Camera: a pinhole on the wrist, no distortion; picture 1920 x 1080 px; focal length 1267.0 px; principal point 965.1 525.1 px. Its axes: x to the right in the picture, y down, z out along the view. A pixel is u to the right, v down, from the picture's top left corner.
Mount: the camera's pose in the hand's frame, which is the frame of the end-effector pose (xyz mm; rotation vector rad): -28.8 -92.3 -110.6 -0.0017 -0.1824 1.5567
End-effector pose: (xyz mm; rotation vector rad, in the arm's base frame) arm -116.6 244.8 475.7 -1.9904 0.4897 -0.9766
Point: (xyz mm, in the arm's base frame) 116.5 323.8 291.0
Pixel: 1829.2 243.0
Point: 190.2 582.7 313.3
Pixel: 1198.4 533.5
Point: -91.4 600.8 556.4
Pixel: 404.7 956.7
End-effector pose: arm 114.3 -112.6 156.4 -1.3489 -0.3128 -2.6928
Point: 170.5 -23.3 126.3
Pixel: 1208.7 616.9
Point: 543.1 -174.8 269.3
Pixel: 1777.2 743.8
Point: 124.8 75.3 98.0
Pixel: 239.2 608.1
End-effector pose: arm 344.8 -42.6 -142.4 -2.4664 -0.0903 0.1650
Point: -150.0 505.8 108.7
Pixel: outside the picture
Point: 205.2 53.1 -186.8
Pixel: 1338.6 910.3
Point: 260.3 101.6 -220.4
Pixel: 1233.8 528.1
